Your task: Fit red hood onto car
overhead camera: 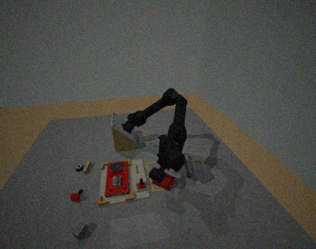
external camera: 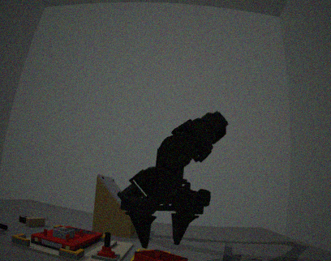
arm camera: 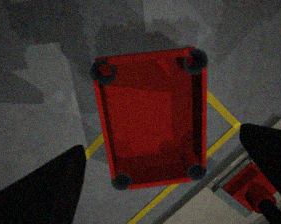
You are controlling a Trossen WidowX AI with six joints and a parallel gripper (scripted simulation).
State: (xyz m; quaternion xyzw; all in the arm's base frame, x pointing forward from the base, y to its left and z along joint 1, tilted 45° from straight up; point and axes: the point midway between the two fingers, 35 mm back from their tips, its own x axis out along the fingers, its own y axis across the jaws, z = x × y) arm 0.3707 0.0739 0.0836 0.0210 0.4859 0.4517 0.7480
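Right now my gripper tip is 4 cm above the red hood. From my gripper tip the other things lie so: tan block (21 cm behind, 36 cm to the right, 3 cm below); wheel (23 cm behind, 41 cm to the right, 4 cm below).
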